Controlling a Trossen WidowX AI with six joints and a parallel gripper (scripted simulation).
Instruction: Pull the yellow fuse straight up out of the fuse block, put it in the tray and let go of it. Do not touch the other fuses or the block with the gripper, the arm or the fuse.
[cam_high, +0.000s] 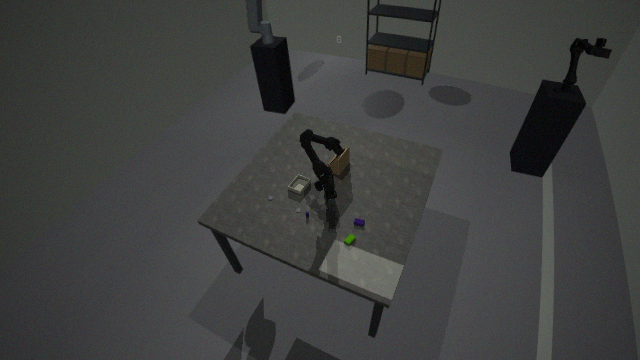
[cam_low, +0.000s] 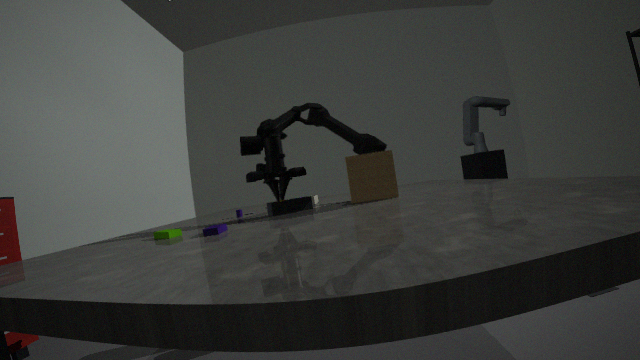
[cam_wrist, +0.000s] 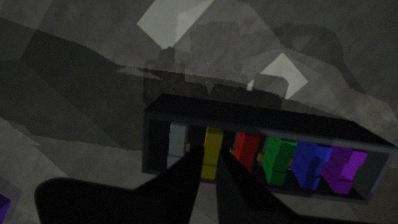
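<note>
Now: the tray 5 cm behind my gripper tip, 24 cm to the right of it and 4 cm below it. Also, from my gripper tip: yellow fuse 1 cm below.
</note>
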